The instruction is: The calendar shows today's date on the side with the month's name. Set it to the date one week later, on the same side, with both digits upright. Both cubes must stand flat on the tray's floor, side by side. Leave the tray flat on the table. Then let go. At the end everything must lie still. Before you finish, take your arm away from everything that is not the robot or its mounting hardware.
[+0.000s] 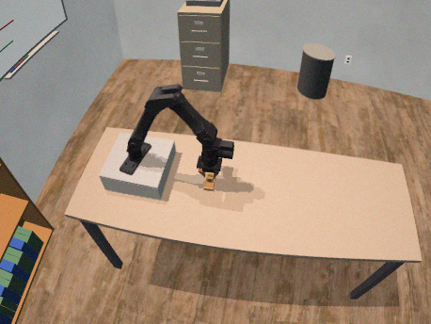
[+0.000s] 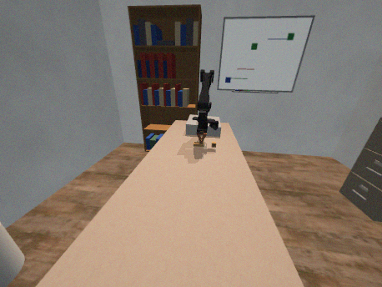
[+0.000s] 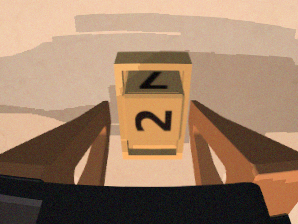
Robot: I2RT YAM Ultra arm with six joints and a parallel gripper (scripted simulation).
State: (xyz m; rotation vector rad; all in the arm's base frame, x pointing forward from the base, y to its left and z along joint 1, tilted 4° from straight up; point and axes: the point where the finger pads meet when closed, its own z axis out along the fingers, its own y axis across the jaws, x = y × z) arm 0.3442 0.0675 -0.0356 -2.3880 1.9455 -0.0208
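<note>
Right now the calendar tray is 2 cm to the right of my hand and 3 cm below it. Round my hand: wooden digit cube (2 cm behind, 9 cm to the left, 2 cm below).
</note>
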